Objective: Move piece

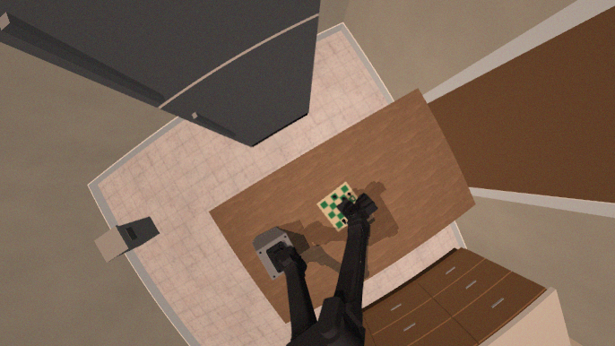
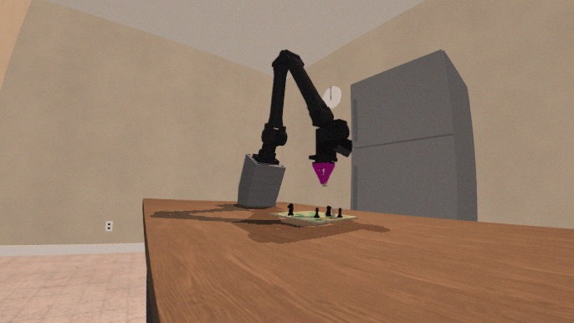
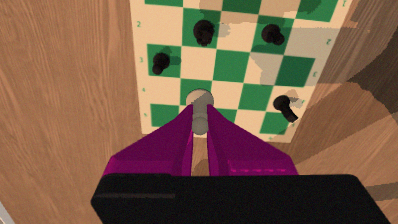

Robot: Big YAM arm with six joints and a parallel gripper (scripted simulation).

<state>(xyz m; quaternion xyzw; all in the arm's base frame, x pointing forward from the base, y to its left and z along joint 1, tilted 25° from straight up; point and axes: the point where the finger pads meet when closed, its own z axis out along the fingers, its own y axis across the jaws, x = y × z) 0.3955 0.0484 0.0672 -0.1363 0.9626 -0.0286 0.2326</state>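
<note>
Now: the chessboard 4 cm to the right of my hand and 12 cm below it.
</note>
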